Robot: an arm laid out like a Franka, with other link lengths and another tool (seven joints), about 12 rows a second.
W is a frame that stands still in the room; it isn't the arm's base.
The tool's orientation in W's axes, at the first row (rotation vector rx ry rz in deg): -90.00, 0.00, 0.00
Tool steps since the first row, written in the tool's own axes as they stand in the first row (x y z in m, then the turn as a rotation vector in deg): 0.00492, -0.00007, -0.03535, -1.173, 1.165, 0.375; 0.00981, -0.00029, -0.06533, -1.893, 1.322, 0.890; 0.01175, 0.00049, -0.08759, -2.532, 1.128, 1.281; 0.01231, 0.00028, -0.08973, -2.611, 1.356, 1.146; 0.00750, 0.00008, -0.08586, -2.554, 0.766, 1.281; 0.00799, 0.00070, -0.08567, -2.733, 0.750, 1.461
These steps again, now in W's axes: 0.00492, -0.03535, 0.00007, -1.173, 0.375, -1.165; 0.00981, -0.06533, 0.00029, -1.893, 0.890, -1.322; 0.01175, -0.08759, -0.00049, -2.532, 1.281, -1.128; 0.01231, -0.08973, -0.00028, -2.611, 1.146, -1.356; 0.00750, -0.08586, -0.00008, -2.554, 1.281, -0.766; 0.00799, -0.08567, -0.00070, -2.733, 1.461, -0.750
